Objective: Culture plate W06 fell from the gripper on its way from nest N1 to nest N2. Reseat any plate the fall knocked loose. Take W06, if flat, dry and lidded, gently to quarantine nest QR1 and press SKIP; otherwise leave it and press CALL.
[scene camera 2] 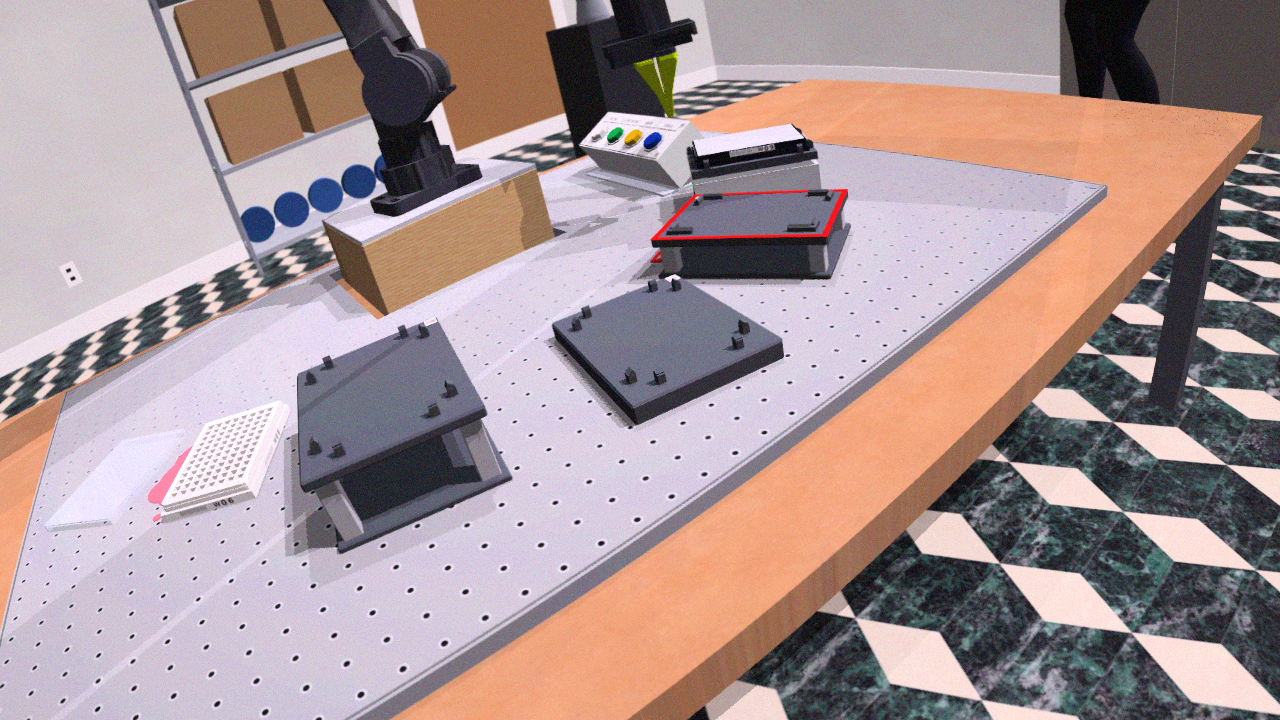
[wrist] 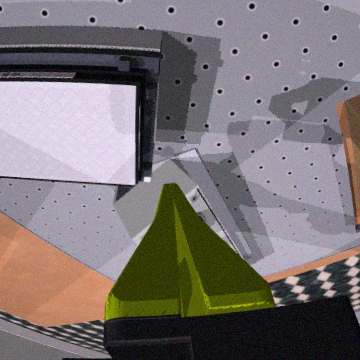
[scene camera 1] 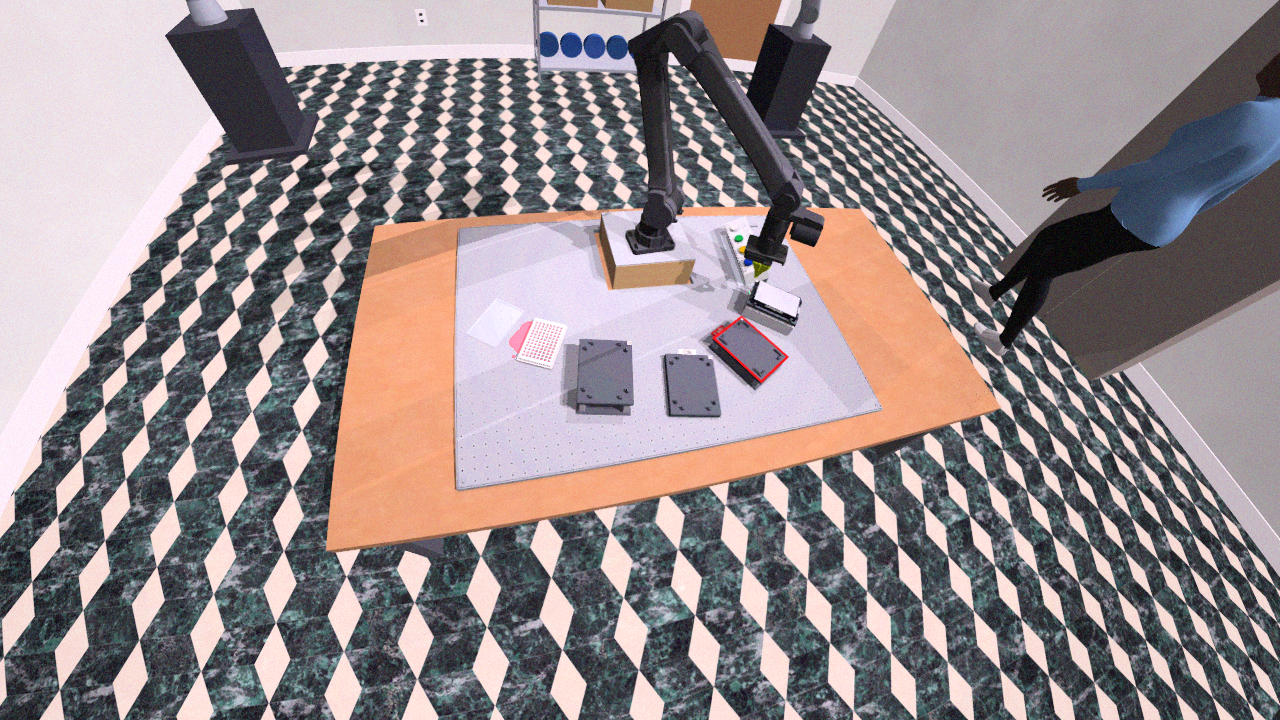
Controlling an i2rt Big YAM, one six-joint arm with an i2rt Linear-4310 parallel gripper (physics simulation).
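Places are measured from the arm's base along level axes (x ahead, y left, z up), in metres.
Pixels of known places: gripper, fingertip midpoint: (scene camera 2: 670, 116) (wrist: 169, 191) (scene camera 1: 755, 276); arm's base, origin of the base link: (scene camera 2: 427, 194) (scene camera 1: 649, 242).
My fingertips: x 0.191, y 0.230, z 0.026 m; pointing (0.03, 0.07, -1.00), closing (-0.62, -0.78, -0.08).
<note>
For each thing: its top centre in the pictures, then the offset to it from my fingertips.
- Plate W06, middle of its top: (scene camera 2: 223, 449) (scene camera 1: 542, 340) 0.022 m ahead, 0.564 m right, 0.098 m down
- pink spill, middle of its top: (scene camera 2: 167, 487) (scene camera 1: 517, 341) 0.002 m ahead, 0.623 m right, 0.111 m down
- button panel, middle of its top: (wrist: 200, 283) (scene camera 2: 635, 119) (scene camera 1: 750, 239) 0.165 m back, 0.081 m left, 0.028 m down
- blue button, middle of its top: (scene camera 2: 651, 133) 0.095 m back, 0.046 m left, 0.038 m down
- yellow button, middle of its top: (scene camera 2: 632, 131) 0.144 m back, 0.055 m left, 0.038 m down
- white-topped plate, middle of its top: (wrist: 41, 136) (scene camera 2: 746, 138) (scene camera 1: 777, 298) 0.051 m ahead, 0.064 m left, 0.043 m down
- red-outlined nest, middle of its top: (scene camera 2: 752, 207) (scene camera 1: 752, 346) 0.167 m ahead, 0.069 m right, 0.066 m down
- low dark nest, middle of its top: (scene camera 2: 654, 318) (scene camera 1: 693, 381) 0.216 m ahead, 0.246 m right, 0.087 m down
- raised dark nest, middle of its top: (scene camera 2: 371, 375) (scene camera 1: 605, 367) 0.159 m ahead, 0.447 m right, 0.044 m down
Plate W06 (scene camera 1: 541, 342) (scene camera 2: 223, 456) lies flat and unlidded on the perforated board, with a pink spill (scene camera 1: 519, 337) (scene camera 2: 168, 479) beside it. Its clear lid (scene camera 1: 494, 322) (scene camera 2: 116, 479) lies apart, left of the spill. My gripper (scene camera 1: 760, 272) (scene camera 2: 669, 113) (wrist: 169, 191) is shut and empty, pointing down over the button panel (scene camera 1: 735, 243) (scene camera 2: 637, 165) (wrist: 145, 200). The blue button (scene camera 2: 652, 140) and yellow button (scene camera 2: 632, 137) show near the tips; the fingers hide much of the panel in the wrist view. A white-topped plate (scene camera 1: 776, 300) (scene camera 2: 750, 141) (wrist: 65, 130) sits in a nest beside the panel.
A red-outlined nest (scene camera 1: 750, 347) (scene camera 2: 756, 214), a low dark nest (scene camera 1: 691, 385) (scene camera 2: 666, 344) and a raised dark nest (scene camera 1: 605, 371) (scene camera 2: 389, 394) hold no plate. The arm's base stands on a wooden block (scene camera 1: 653, 273) (scene camera 2: 456, 241). A person (scene camera 1: 1181, 170) stands beyond the table's right side.
</note>
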